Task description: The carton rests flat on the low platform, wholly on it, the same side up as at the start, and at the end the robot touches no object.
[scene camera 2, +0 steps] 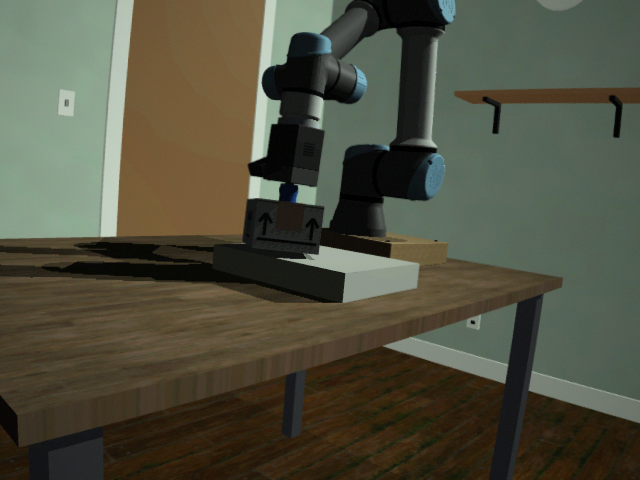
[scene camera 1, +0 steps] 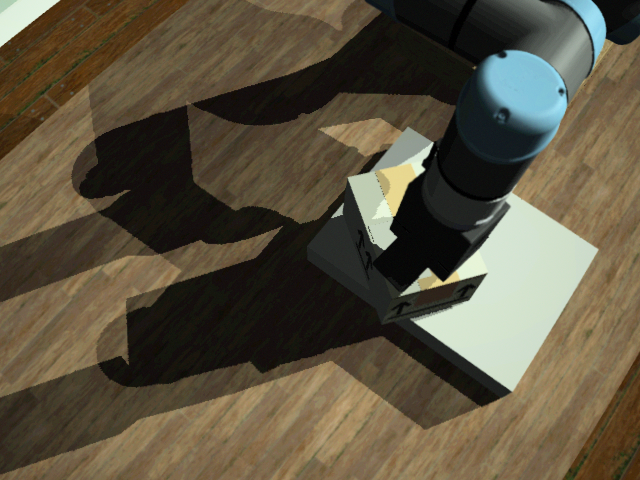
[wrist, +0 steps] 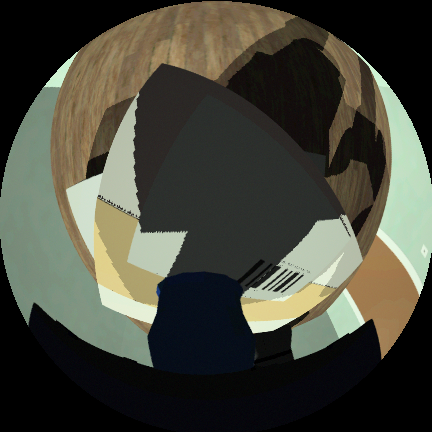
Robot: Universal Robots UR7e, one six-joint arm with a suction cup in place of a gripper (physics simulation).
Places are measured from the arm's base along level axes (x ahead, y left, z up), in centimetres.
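Where they show: end effector, tool point: point(scene camera 2: 285, 209) point(wrist: 201, 272); arm's base, origin of the base link: point(scene camera 2: 357, 232) point(wrist: 267, 334).
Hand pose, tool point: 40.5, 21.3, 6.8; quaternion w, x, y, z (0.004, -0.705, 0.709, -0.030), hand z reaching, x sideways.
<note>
Each offset is from my tool point to the top centre of the thing, as dx, dy, dz. Level surfaces: height alone.
The carton @[-1.5, -3.2, +1.8] point(scene camera 1: 436, 297) point(scene camera 2: 284, 229) point(wrist: 225, 175) hangs from my suction cup point(scene camera 2: 288, 199) point(wrist: 201, 277), which touches its top face. Its printed arrows point up and it looks level or nearly so. It is very low over the left part of the low white platform @[-7.5, +0.8, -8.3] point(scene camera 1: 542, 268) point(scene camera 2: 379, 281) point(wrist: 82, 200). In the scene camera 2 view a shadow and a thin lit strip show under it; whether its bottom touches the platform I cannot tell. In the scene camera 1 view its near corner lies at the platform's shaded long edge. The arm hides the cup there.
The wooden table @[dz -13.1] point(scene camera 1: 232, 444) point(scene camera 2: 155, 330) bears the platform. The robot's base stands on a wooden block point(scene camera 2: 418, 253) behind the platform. A wall shelf point(scene camera 2: 547, 96) is at the right. Dark arm shadows fall across the table left of the platform.
</note>
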